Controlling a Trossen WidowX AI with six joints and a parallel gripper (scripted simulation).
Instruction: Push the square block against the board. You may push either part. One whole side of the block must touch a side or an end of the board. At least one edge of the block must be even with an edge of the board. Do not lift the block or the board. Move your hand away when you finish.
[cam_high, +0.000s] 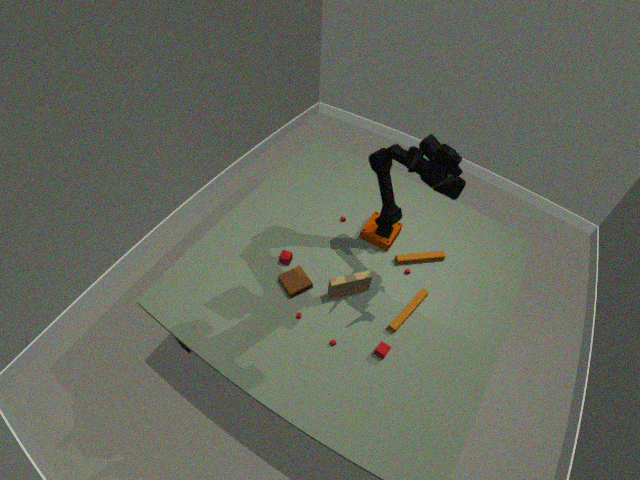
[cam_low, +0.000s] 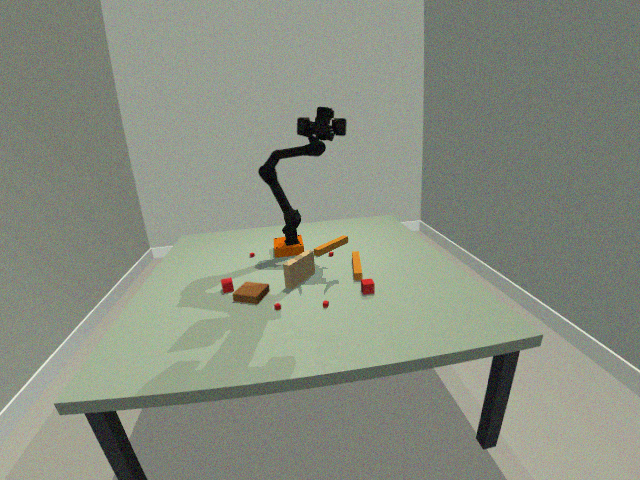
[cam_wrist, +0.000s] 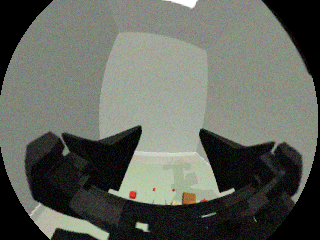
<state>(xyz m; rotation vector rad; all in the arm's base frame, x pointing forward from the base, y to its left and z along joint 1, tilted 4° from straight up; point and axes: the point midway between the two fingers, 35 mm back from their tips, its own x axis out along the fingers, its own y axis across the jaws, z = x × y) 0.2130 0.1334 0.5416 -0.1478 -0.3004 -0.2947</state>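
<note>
My gripper tip is 540 mm above the board, 130 mm to the left of it and 40 mm short of it. Also, from my gripper tip: square block: 570 mm below, 320 mm to the right, 110 mm ahead.
</note>
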